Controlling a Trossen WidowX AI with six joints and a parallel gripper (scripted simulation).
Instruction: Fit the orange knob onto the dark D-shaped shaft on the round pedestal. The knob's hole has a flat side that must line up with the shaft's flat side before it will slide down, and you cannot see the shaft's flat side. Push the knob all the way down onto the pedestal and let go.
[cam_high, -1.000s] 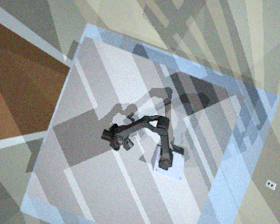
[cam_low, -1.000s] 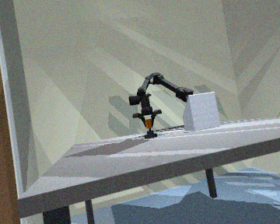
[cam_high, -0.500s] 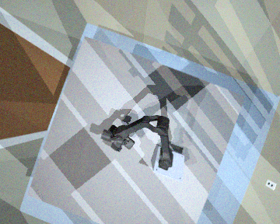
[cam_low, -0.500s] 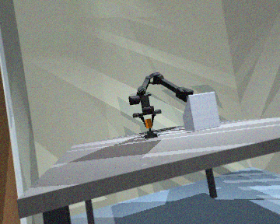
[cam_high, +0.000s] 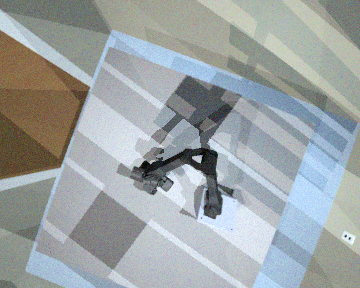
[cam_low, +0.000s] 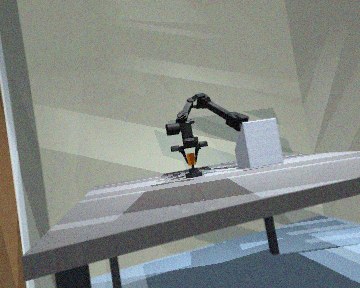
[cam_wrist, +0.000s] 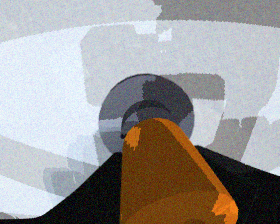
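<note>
My gripper tip is now 20 mm below the orange knob. From my gripper tip the other things lie so: dark round pedestal: 40 mm below.
</note>
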